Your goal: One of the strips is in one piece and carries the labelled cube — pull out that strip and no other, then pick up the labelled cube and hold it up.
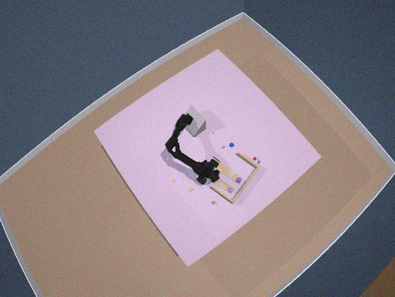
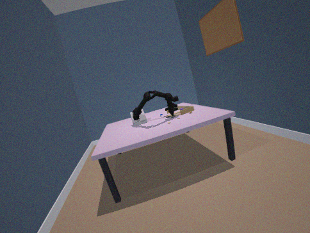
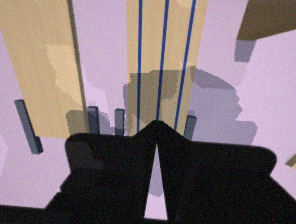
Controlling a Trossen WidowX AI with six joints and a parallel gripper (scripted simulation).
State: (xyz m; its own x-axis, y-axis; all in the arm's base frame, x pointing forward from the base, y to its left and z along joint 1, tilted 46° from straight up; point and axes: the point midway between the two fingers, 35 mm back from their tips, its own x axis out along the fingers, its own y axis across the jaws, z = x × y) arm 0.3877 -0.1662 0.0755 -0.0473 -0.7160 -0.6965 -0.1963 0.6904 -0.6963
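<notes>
Right now the labelled cube is 19 cm ahead of my gripper tip, 4 cm to the left of it and 2 cm above it. The rest, counted from my gripper tip: grey ball (23 cm to the left, 8 cm behind); blue ball (28 cm to the left, 5 cm behind); plain tan strip (11 cm to the left, 3 cm ahead).
</notes>
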